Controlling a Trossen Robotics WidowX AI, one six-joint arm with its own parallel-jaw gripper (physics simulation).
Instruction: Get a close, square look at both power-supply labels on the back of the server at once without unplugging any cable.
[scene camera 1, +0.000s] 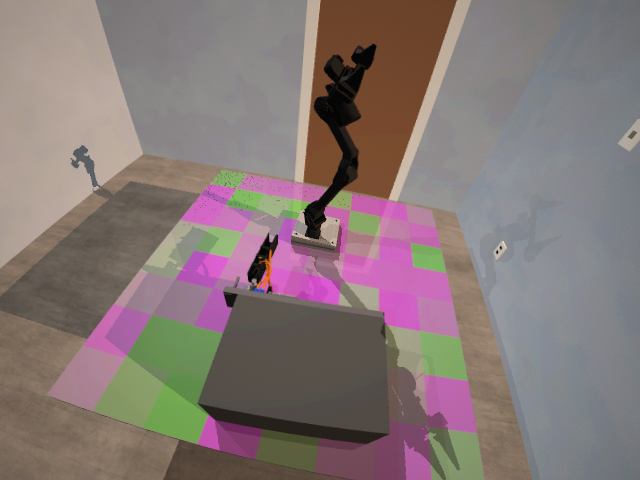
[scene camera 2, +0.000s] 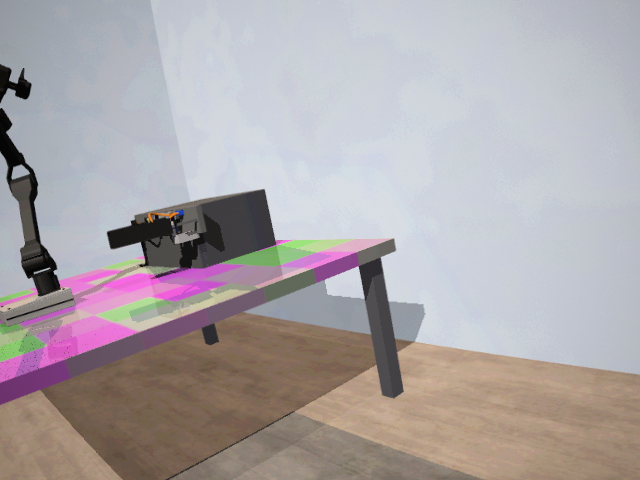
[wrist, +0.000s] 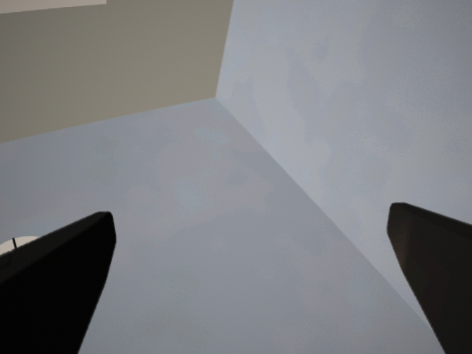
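Pixels of known places: gripper, between the fingertips: (scene camera 1: 369, 55) (scene camera 2: 10, 63) (wrist: 252, 222); arm's base, origin of its link: (scene camera 1: 312, 233) (scene camera 2: 49, 292).
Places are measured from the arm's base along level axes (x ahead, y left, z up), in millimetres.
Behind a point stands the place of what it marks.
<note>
The server (scene camera 1: 305, 361) @(x 631, y 91, z 158 mm) (scene camera 2: 237, 227) @(x 634, y -136, z 51 mm) is a dark grey box on the table, its back side facing the arm's base. Orange cables (scene camera 1: 268, 268) @(x 337, y -100, z 116 mm) (scene camera 2: 164, 215) @(x 404, y -83, z 147 mm) and a black cable arm (scene camera 1: 262, 258) @(x 332, y -122, z 156 mm) (scene camera 2: 139, 233) @(x 282, y -150, z 116 mm) stick out from one end of its back. The power-supply labels cannot be made out in the scene views and do not show in the wrist view. My gripper (wrist: 252, 222) @(x 58, y 90, z 734 mm) is open and empty, raised high above the arm's base and well away from the server. The wrist view shows walls and ceiling between the fingers.
The table (scene camera 1: 398, 279) @(x 123, y 414, z -48 mm) (scene camera 2: 289, 255) @(x 648, y -388, z -48 mm) has a magenta and green checkered top. The arm's base plate (scene camera 1: 330, 235) @(x -16, y 81, z -6 mm) (scene camera 2: 64, 299) @(x 23, y -90, z -21 mm) stands on it, across from the server's back. A brown door (scene camera 1: 418, 67) is behind the arm. A wall with an outlet (scene camera 1: 499, 250) is at the right.
</note>
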